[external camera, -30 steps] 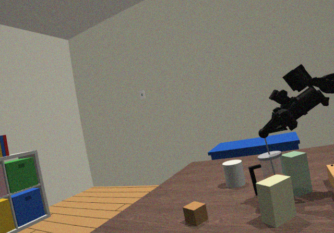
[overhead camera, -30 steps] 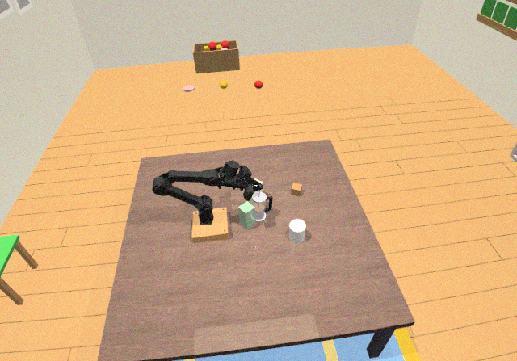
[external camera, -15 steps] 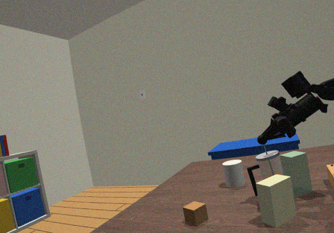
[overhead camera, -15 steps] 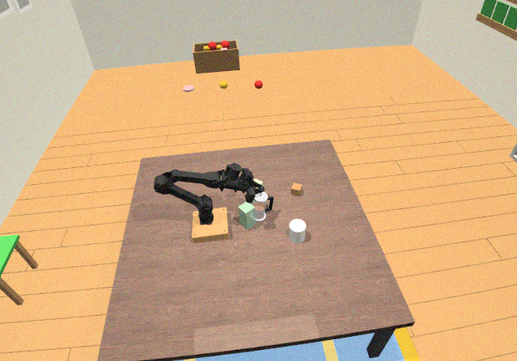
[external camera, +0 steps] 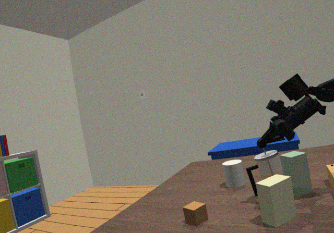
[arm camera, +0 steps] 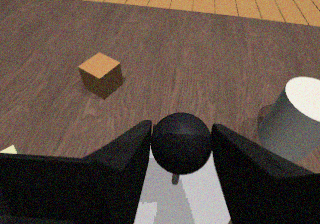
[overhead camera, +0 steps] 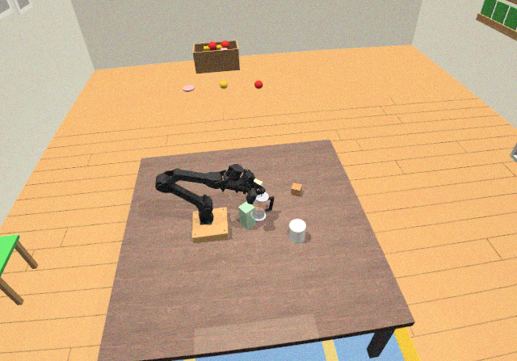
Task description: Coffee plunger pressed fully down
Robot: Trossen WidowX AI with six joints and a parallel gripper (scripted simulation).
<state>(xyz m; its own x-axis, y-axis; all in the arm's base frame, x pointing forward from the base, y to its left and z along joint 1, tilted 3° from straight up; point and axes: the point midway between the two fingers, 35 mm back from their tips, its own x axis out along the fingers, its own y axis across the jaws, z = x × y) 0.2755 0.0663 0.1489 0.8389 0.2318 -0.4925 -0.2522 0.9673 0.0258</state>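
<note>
My gripper tip is now 10 cm above the coffee press. Round my gripper tip: pale green box 9 cm behind, 6 cm to the right, 13 cm below; then small orange cube 18 cm ahead, 17 cm to the left, 17 cm below; then pale yellow box 5 cm behind, 12 cm to the left, 14 cm below.
</note>
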